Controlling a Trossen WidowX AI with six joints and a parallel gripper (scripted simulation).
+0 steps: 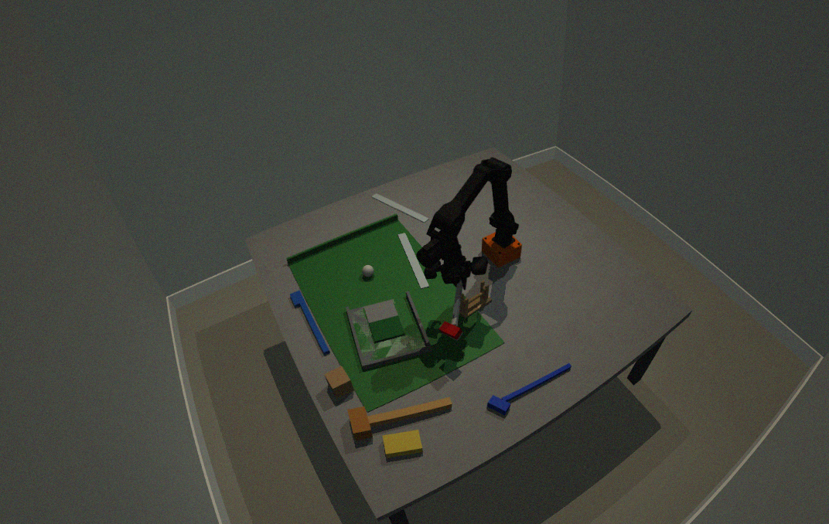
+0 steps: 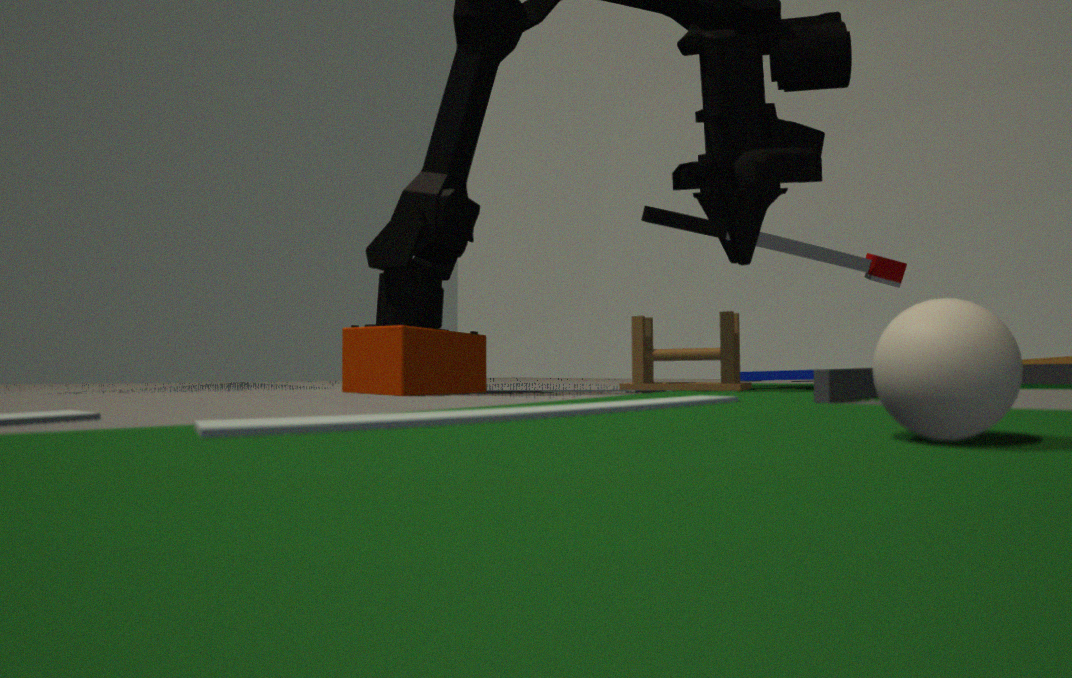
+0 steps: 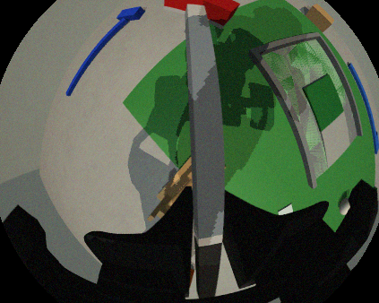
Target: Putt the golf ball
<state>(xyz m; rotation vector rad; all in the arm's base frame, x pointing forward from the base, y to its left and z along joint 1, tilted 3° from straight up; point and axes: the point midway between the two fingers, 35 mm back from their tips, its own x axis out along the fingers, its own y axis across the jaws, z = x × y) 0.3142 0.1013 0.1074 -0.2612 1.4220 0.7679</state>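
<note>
The red putter lies 50 mm ahead of my gripper tip, 30 mm to the left of it and 10 mm above it. The rest, counted from my gripper tip: small wooden fence (60 mm behind, 90 mm below); white golf ball (130 mm ahead, 350 mm to the right, 100 mm below); brown block (460 mm ahead, 20 mm to the right, 90 mm below).
</note>
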